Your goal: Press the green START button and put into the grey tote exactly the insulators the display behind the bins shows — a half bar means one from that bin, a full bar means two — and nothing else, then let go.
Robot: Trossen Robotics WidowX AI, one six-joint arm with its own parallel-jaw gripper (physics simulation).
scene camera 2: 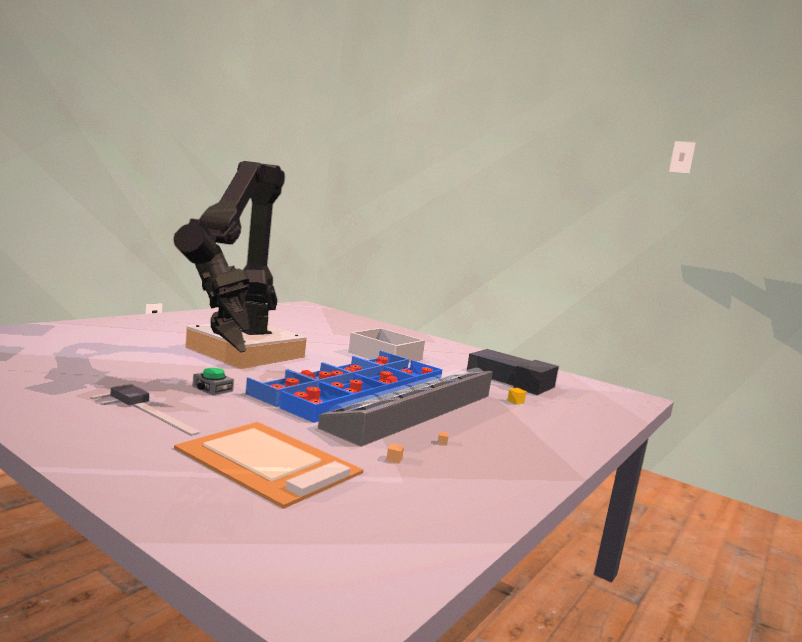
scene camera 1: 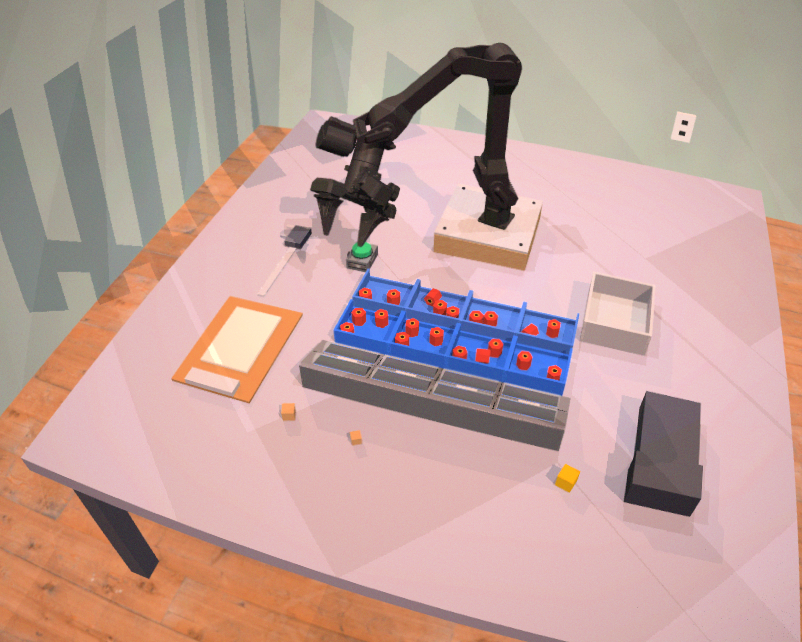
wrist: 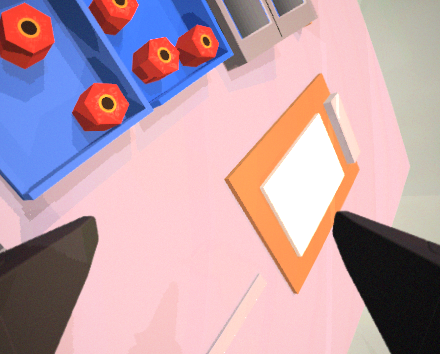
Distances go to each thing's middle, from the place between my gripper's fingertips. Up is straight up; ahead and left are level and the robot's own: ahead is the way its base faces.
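The grey tote [scene camera 1: 619, 312] is 530 mm to the left of my hand, 160 mm behind it and 90 mm below it. The dark box [scene camera 1: 665, 474] I find 690 mm to the left of my hand, 120 mm ahead of it and, again, 90 mm below it. As for the grey tool [scene camera 2: 129, 394], my hand is 110 mm above it, 180 mm to the left of it and 10 mm past it.
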